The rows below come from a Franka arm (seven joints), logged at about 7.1 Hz.
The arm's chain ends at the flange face. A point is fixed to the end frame.
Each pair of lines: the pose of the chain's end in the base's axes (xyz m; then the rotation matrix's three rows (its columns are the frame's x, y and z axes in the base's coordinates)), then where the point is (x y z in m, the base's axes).
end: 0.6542, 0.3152, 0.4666; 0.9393, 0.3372, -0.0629; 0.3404, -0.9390, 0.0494; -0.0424, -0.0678, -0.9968
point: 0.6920 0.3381 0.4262
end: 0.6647, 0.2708, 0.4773; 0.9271, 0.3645, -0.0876; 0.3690, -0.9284, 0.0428; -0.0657, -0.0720, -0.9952
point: 0.7008 0.2946 0.4360
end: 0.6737, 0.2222, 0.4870; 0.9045, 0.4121, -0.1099; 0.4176, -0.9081, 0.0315; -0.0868, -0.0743, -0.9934
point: 0.7076 0.2477 0.4448
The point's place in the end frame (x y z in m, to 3 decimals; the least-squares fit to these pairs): 0.045 -0.006 0.039
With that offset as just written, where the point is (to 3 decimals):
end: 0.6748, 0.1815, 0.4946; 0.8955, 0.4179, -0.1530; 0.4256, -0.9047, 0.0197; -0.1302, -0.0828, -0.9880
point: 0.707 0.207 0.451
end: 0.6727, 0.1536, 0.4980; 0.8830, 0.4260, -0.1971; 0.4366, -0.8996, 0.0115; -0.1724, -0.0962, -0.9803
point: 0.702 0.179 0.453
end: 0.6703, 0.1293, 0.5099; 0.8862, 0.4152, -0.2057; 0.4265, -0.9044, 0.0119; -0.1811, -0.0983, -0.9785
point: 0.700 0.154 0.464
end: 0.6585, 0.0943, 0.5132; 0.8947, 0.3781, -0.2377; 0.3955, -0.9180, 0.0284; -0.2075, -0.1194, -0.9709
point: 0.687 0.119 0.467
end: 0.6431, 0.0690, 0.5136; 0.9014, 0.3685, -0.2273; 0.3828, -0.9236, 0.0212; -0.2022, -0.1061, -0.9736
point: 0.673 0.093 0.467
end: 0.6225, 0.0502, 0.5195; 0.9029, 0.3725, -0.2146; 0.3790, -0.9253, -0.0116; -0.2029, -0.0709, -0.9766
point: 0.653 0.072 0.473
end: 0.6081, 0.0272, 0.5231; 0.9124, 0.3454, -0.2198; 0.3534, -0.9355, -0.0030; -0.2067, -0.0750, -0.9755
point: 0.639 0.049 0.476
